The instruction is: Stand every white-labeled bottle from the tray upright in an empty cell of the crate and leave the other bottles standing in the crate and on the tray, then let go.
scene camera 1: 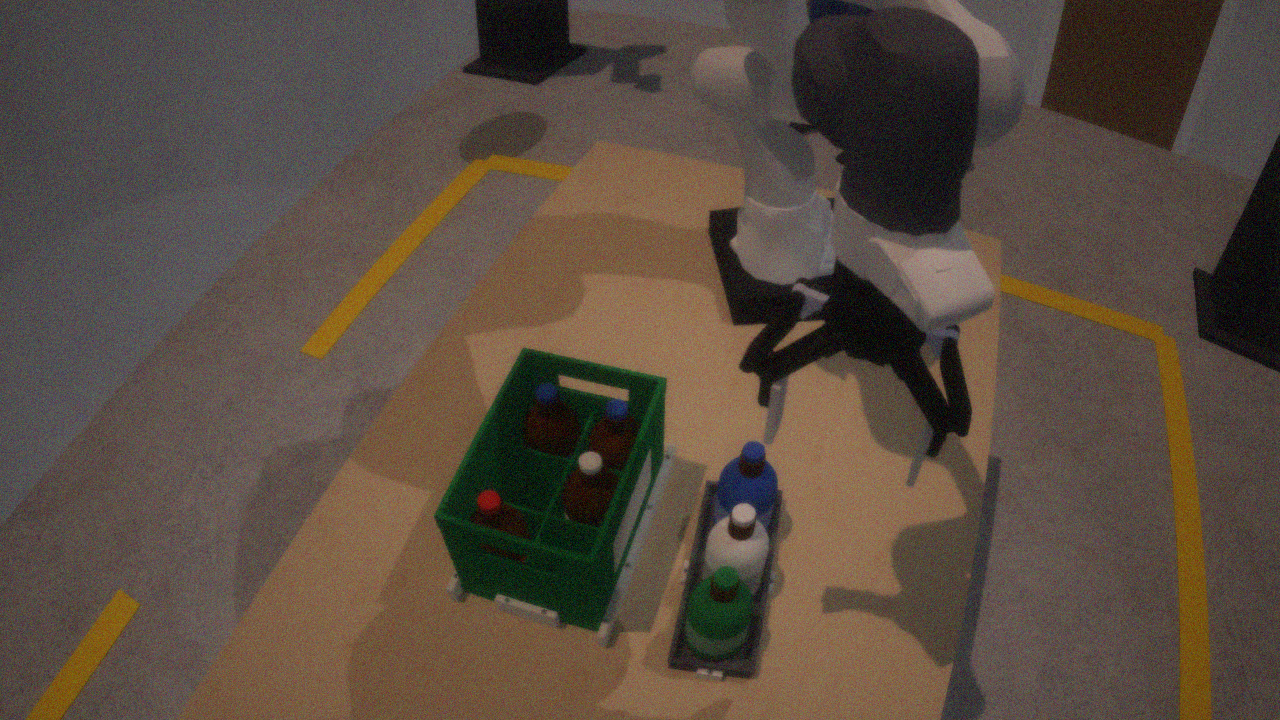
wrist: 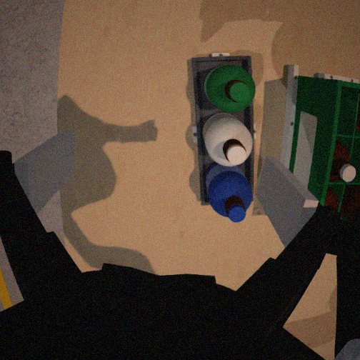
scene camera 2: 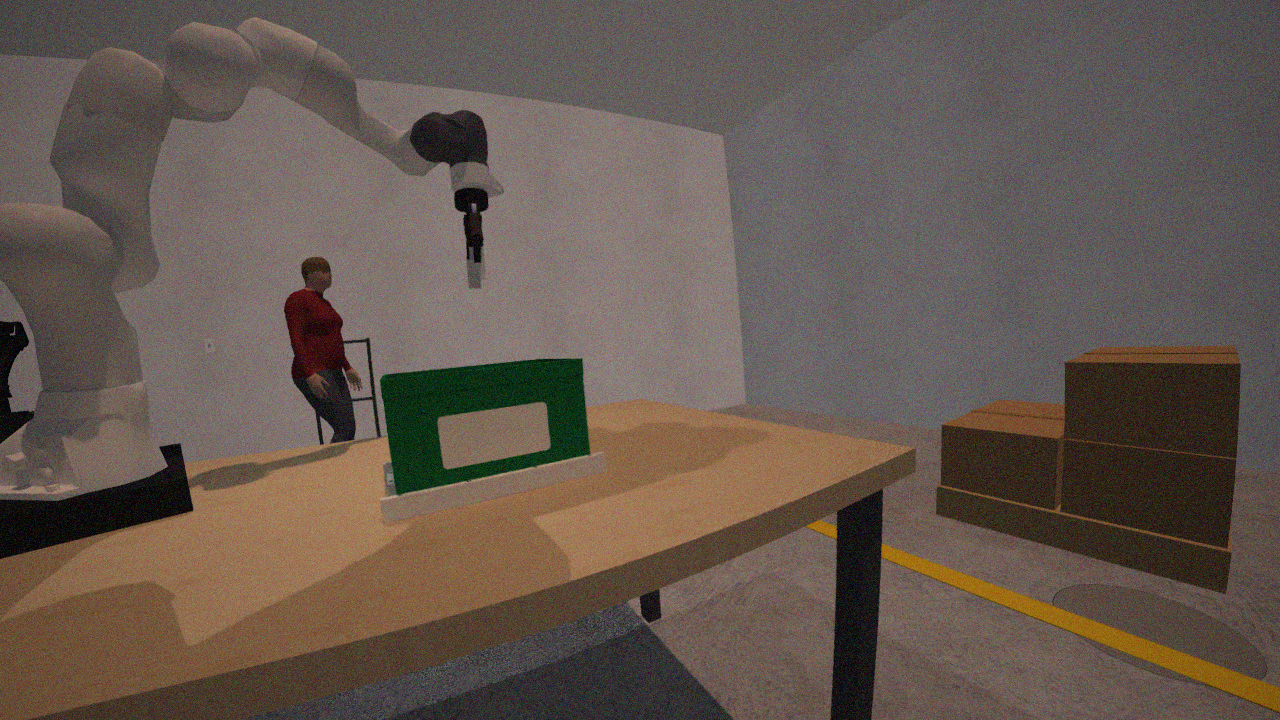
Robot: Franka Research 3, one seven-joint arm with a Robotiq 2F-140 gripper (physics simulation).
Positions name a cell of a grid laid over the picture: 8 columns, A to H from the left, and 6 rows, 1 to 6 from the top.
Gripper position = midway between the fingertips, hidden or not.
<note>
In view: my gripper (scene camera 1: F4), a green-labeled bottle (scene camera 1: E6) and a blue-labeled bottle (scene camera 1: E4).
The green-labeled bottle also shows in the wrist view (wrist: F2). The blue-labeled bottle also shows in the wrist view (wrist: F4). My gripper is seen too in the wrist view (wrist: D3) and in scene camera 2 (scene camera 2: C3).
</note>
